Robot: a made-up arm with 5 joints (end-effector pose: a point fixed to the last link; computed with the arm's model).
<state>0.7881 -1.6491 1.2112 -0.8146 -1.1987</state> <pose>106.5 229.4 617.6 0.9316 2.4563 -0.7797</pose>
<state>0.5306 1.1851 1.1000 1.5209 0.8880</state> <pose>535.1 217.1 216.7 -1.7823 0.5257 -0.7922</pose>
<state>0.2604 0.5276 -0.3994 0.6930 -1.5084</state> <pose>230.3 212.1 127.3 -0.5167 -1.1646 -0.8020</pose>
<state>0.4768 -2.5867 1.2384 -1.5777 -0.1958</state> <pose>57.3 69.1 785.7 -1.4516 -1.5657 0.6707</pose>
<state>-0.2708 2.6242 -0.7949 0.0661 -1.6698</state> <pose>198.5 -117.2 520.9 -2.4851 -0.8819 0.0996</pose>
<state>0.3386 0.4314 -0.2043 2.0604 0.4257</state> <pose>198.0 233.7 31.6 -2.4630 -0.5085 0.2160</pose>
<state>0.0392 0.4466 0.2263 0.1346 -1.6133</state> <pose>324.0 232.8 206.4 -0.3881 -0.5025 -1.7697</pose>
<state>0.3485 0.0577 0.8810 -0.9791 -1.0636</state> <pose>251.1 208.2 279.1 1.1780 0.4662 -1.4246</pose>
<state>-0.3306 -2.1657 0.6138 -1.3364 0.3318</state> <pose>280.8 366.6 623.3 -2.6780 0.3035 0.7341</pose>
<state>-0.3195 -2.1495 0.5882 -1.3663 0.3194</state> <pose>280.4 375.3 619.3 -2.6740 0.3025 0.6968</pose>
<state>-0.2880 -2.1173 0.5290 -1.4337 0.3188</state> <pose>278.5 396.3 612.4 -2.6621 0.3240 0.6109</pose>
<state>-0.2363 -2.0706 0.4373 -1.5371 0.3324</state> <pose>274.6 427.7 603.6 -2.6345 0.3568 0.4750</pose>
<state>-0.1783 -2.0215 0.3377 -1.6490 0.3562</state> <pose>269.1 459.8 596.0 -2.5907 0.3798 0.3268</pose>
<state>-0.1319 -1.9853 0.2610 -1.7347 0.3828</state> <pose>263.4 483.1 592.2 -2.5457 0.3900 0.2163</pose>
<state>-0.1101 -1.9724 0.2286 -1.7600 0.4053</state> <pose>260.1 492.0 591.0 -2.5310 0.4022 0.1736</pose>
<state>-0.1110 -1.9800 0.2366 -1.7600 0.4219</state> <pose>260.5 491.5 595.8 -2.5204 0.4209 0.1910</pose>
